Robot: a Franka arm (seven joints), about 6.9 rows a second.
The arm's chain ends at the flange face. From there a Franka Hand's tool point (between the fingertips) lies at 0.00 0.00 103.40 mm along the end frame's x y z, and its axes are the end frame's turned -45 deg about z.
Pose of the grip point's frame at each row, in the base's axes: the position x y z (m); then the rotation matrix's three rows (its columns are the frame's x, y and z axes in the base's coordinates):
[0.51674, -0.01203, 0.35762], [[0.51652, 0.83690, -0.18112], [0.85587, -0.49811, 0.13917], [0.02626, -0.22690, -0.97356]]
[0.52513, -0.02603, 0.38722], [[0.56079, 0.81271, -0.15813], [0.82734, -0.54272, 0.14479], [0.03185, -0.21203, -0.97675]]
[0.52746, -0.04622, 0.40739], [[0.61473, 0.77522, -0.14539], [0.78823, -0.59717, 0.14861], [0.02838, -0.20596, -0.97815]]
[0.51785, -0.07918, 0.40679], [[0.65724, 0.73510, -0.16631], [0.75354, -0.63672, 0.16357], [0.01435, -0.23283, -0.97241]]
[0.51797, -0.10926, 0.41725], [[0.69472, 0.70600, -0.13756], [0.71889, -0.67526, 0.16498], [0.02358, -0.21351, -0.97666]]
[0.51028, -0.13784, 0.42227], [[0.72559, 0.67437, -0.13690], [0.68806, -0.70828, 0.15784], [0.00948, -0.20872, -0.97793]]
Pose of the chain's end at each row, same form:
[0.53547, -0.02642, 0.45829], [[0.95701, 0.22654, -0.18112], [0.25297, -0.95741, 0.13917], [-0.14187, -0.17901, -0.97356]]
[0.54148, -0.04100, 0.48822], [[0.97121, 0.17813, -0.15813], [0.20126, -0.96878, 0.14479], [-0.12741, -0.17245, -0.97675]]
[0.54249, -0.06159, 0.50853], [[0.98284, 0.11348, -0.14539], [0.13510, -0.97963, 0.14861], [-0.12557, -0.16570, -0.97815]]
[0.53505, -0.09609, 0.50734], [[0.98453, 0.05506, -0.16631], [0.08260, -0.98306, 0.16357], [-0.15449, -0.17478, -0.97241]]
[0.53219, -0.12632, 0.51824], [[0.99046, 0.00798, -0.13756], [0.03085, -0.98581, 0.16498], [-0.13430, -0.16765, -0.97666]]
[0.52444, -0.15416, 0.52339], [[0.98992, -0.03622, -0.13690], [-0.01430, -0.98736, 0.15784], [-0.14088, -0.15429, -0.97793]]

